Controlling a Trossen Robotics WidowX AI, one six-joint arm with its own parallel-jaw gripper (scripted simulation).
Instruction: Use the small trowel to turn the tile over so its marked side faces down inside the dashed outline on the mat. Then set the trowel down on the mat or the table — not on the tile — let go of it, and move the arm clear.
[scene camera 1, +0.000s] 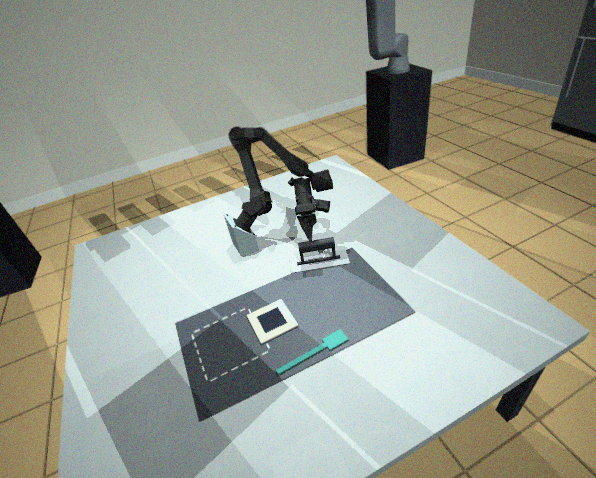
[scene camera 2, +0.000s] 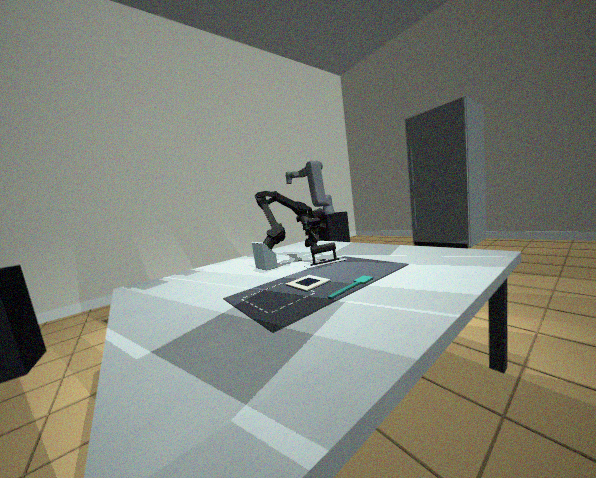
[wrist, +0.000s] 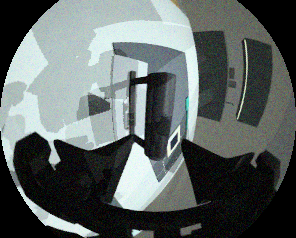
Labels:
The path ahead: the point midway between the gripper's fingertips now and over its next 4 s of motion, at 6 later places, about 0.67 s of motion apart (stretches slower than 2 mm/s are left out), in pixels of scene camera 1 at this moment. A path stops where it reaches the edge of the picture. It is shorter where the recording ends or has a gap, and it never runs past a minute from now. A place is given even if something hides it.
My gripper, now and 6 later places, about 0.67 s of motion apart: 309, 239; 312, 243; 313, 252; 312, 256; 309, 248; 313, 248; 322, 264

